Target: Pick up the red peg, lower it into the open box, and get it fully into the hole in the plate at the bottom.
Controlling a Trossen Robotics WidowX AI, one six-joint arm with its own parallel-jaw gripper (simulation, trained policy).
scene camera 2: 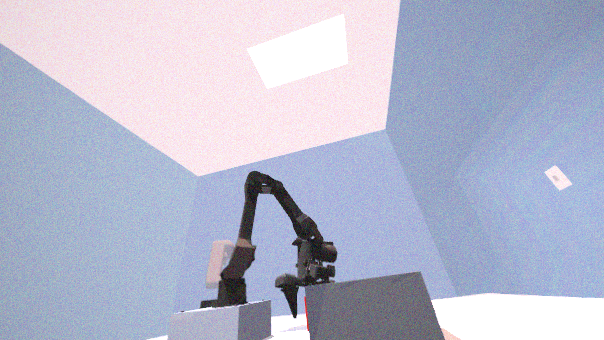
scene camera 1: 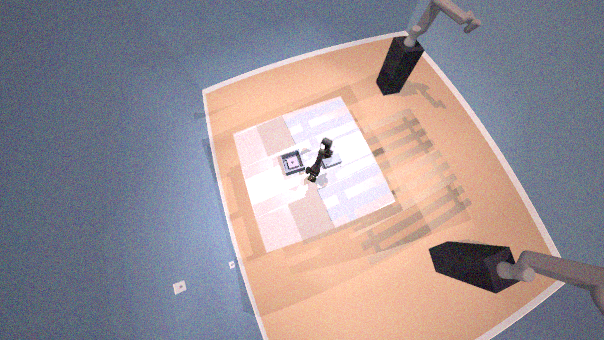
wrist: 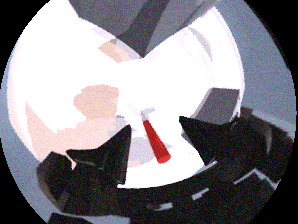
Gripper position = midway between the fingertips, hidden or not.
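The gripper (scene camera 2: pixel 307 319) can be seen here, and the wrist view shows the gripper (wrist: pixel 155 122) as well.
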